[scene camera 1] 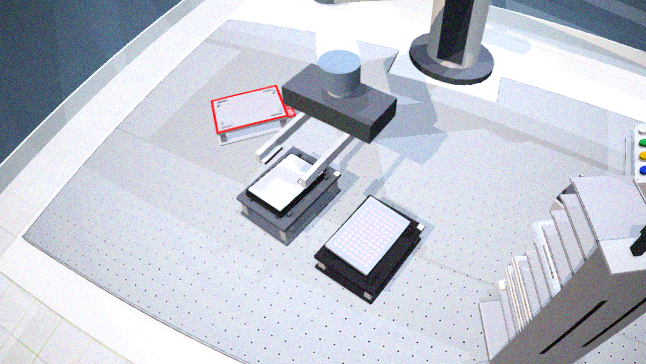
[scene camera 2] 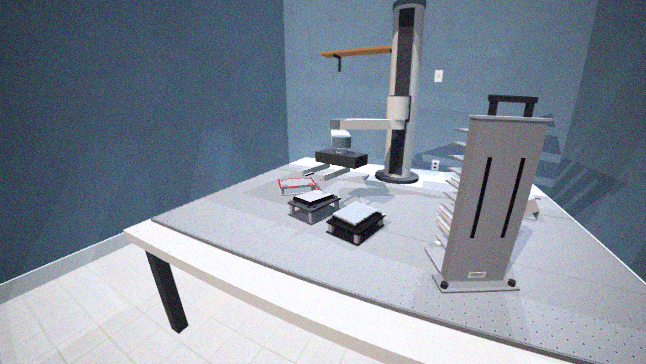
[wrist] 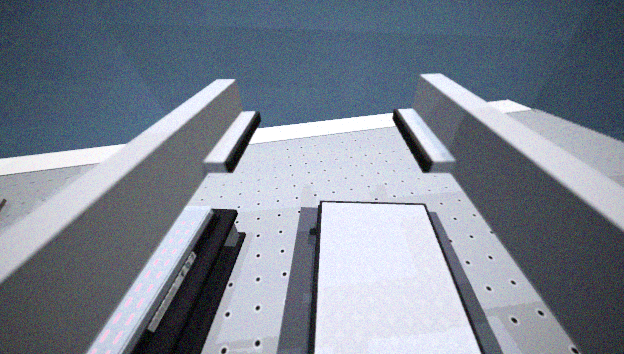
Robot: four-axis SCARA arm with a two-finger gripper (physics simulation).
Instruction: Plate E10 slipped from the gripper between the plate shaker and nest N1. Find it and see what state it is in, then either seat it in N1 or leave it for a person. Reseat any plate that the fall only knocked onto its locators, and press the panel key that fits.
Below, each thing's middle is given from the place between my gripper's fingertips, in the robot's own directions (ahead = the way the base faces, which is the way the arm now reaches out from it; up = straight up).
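With the plate E10 (scene camera 1: 278, 191) as my reference, I find my hand 20 mm to the left of it, 50 mm past it and 100 mm above it.
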